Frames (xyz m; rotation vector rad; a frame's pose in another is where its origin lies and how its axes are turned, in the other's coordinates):
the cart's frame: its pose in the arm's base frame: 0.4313 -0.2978 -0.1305 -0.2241 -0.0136 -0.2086
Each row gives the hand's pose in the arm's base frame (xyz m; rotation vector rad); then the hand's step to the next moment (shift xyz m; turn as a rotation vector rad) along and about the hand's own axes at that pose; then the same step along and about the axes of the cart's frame.
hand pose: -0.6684 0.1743 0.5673 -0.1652 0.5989 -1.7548
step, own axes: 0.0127 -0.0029 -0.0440 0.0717 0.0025 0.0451
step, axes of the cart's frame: -0.0256 0.0053 -0.0377 0.0185 -0.0826 0.0044
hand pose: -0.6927 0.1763 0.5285 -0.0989 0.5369 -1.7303
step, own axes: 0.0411 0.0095 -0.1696 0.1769 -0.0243 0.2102
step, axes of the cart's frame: -0.0676 0.0331 -0.1577 0.0616 -0.2484 0.1029
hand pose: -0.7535 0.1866 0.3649 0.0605 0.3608 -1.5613
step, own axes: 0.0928 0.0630 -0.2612 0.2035 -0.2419 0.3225
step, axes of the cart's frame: 0.0035 0.0458 -0.2805 -0.1104 -0.3759 0.2245
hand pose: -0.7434 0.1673 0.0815 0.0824 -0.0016 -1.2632
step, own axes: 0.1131 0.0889 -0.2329 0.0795 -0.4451 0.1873
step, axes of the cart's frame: 0.1321 0.0140 -0.2394 -0.3488 -0.3290 0.0983
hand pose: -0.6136 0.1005 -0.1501 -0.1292 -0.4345 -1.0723
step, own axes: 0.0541 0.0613 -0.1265 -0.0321 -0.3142 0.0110
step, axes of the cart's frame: 0.1162 -0.0098 -0.0953 -0.2601 -0.1673 -0.0651
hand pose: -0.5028 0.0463 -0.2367 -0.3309 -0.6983 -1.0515
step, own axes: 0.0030 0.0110 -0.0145 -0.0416 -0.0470 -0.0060
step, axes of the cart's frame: 0.0163 0.0003 -0.0087 -0.0526 -0.0005 -0.0347
